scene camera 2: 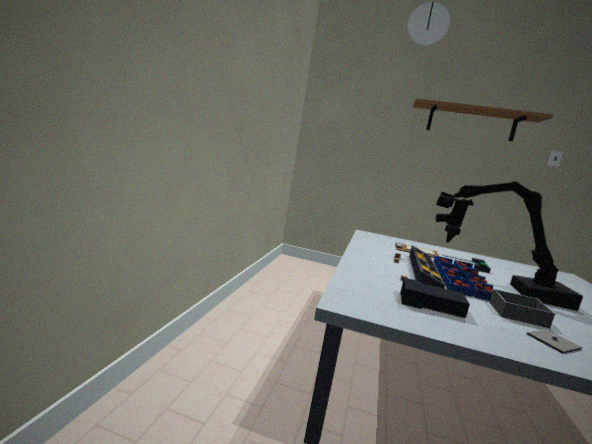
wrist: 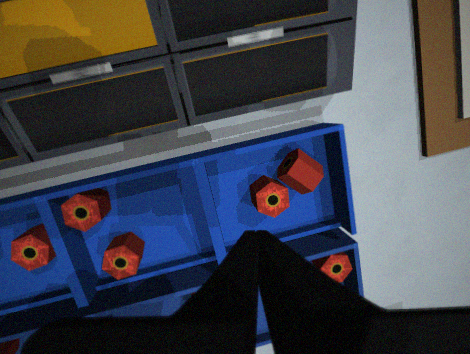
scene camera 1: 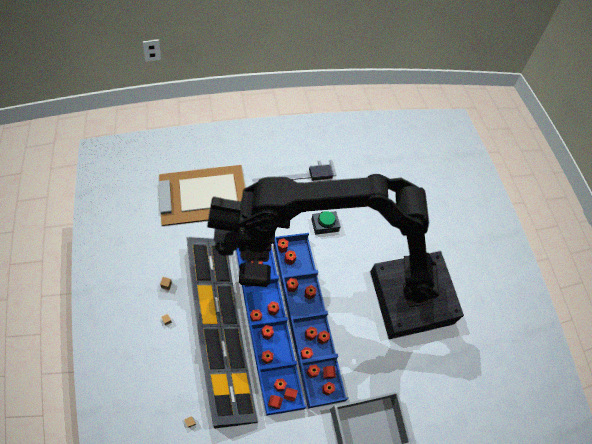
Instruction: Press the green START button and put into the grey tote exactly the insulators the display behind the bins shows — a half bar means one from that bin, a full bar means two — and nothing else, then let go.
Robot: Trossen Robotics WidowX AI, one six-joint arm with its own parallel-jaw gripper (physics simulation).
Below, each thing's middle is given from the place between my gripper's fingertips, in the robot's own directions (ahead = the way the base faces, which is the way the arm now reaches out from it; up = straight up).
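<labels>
There's the grey tote (scene camera 1: 385, 411), and my hand is 22 cm past it, 10 cm above it and 41 cm to the right of it. There's also a dark rectangular block (scene camera 2: 414, 293), and that block is 54 cm to the left of my hand, 9 cm ahead of it and 10 cm below it.
</labels>
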